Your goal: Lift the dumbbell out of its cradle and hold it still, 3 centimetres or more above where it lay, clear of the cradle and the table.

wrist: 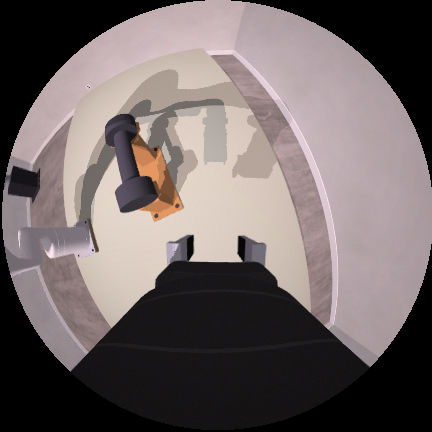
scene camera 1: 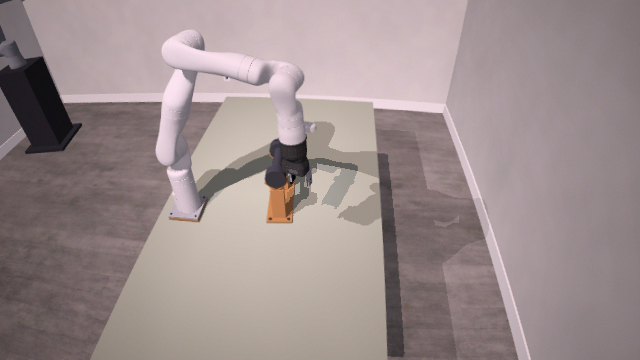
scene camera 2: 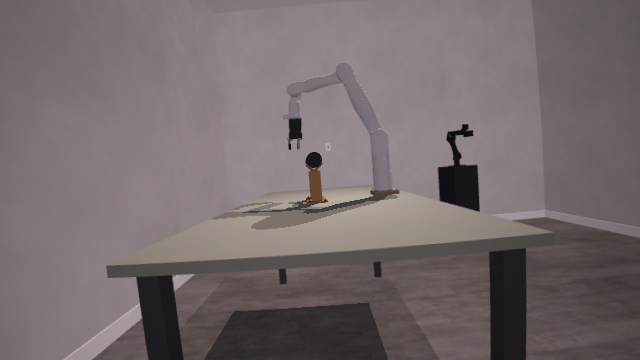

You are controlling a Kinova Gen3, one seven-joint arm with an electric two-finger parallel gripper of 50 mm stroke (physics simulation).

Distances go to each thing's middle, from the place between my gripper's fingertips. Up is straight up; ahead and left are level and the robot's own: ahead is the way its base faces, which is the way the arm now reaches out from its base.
Scene:
My hand is 210 mm to the right of the dark dumbbell [wrist: 135, 191], 80 mm past it and 80 mm above it. Round my hand: orange cradle [scene camera 1: 280, 209] (210 mm to the left, 190 mm below, 80 mm behind).

